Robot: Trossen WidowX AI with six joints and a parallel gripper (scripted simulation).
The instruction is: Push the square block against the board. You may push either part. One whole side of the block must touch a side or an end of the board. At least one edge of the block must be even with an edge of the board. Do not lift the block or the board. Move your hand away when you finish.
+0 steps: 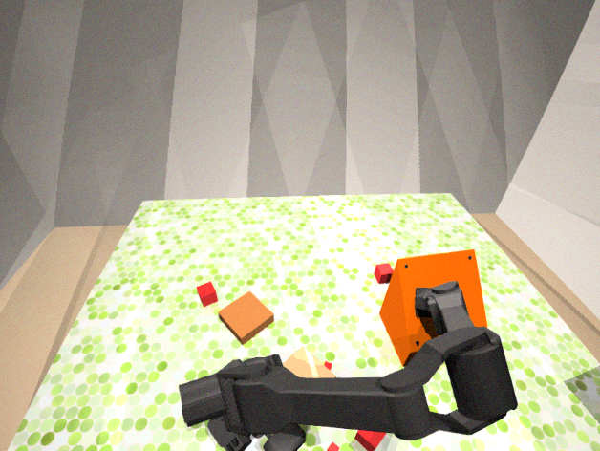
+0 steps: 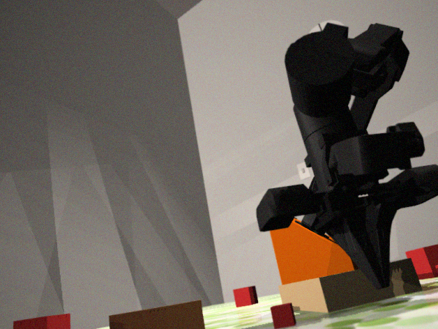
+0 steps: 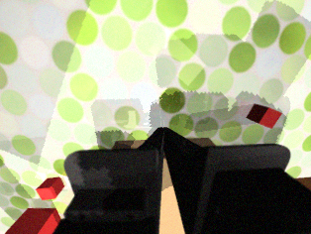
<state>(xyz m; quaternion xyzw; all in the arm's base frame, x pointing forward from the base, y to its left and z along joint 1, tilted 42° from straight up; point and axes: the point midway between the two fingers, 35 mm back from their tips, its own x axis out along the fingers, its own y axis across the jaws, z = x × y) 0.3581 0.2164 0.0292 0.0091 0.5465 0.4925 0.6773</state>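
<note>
My gripper tip is 70 mm past the tan board and 60 mm to the left of it. Also, from my gripper tip: orange-brown square block: 240 mm to the right, 40 mm ahead.
</note>
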